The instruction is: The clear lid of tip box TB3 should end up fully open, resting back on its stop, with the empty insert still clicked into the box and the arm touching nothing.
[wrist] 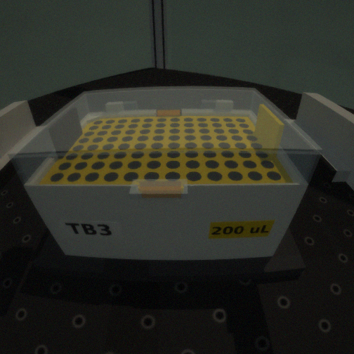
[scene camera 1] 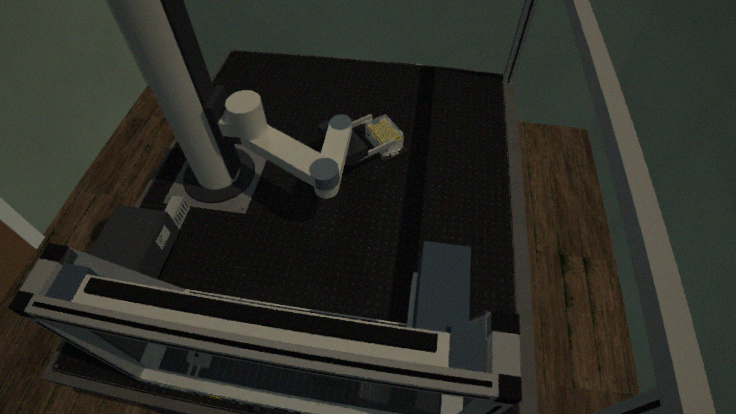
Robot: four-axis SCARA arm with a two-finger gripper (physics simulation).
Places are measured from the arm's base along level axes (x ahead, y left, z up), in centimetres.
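Where they show: gripper, fingertip midpoint: (scene camera 1: 382, 128); arm's base, origin of the base link: (scene camera 1: 220, 176).
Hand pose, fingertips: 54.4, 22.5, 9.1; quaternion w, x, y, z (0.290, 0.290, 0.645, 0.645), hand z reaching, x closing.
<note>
Things, the pixels of their top centre, and the offset from my fingertips, as dx, dy, dz. "spot": a spot on its surface instead. Level surfaces: height alone.
- Tip box TB3, middle of its top: (scene camera 1: 384, 128) +0.5, +0.4, -0.1
- yellow insert, middle of its top: (scene camera 1: 384, 128) +0.5, +0.4, -0.4
- dark perforated table, its level: dz -7.8
- dark grey unit, surface spot: (scene camera 1: 126, 234) spot: -66.6, -57.0, +3.7
- blue-grey block, surface spot: (scene camera 1: 445, 267) spot: +19.3, -73.5, +41.0
Tip box TB3 (scene camera 1: 384, 134) (wrist: 165, 220) stands upright with its labelled side towards the wrist camera. Its clear lid (wrist: 300, 165) lies closed over it. The yellow insert (scene camera 1: 383, 131) (wrist: 170, 137), a grid of dark holes, sits in the box under the lid. An upright yellow tab (wrist: 270, 131) shows at its right side. A small orange catch (wrist: 161, 190) is at the front middle. My gripper (scene camera 1: 383, 130) (wrist: 162, 107) has a finger at each side of the lid and appears shut on it; the contact faces are partly hidden.
The box is on the dark perforated table (scene camera 1: 360, 247). The arm's column (scene camera 1: 174, 87) stands to the left. A dark grey unit (scene camera 1: 126, 234) is at lower left, a blue-grey block (scene camera 1: 445, 267) at lower right. A pale frame beam (scene camera 1: 308, 350) crosses the front.
</note>
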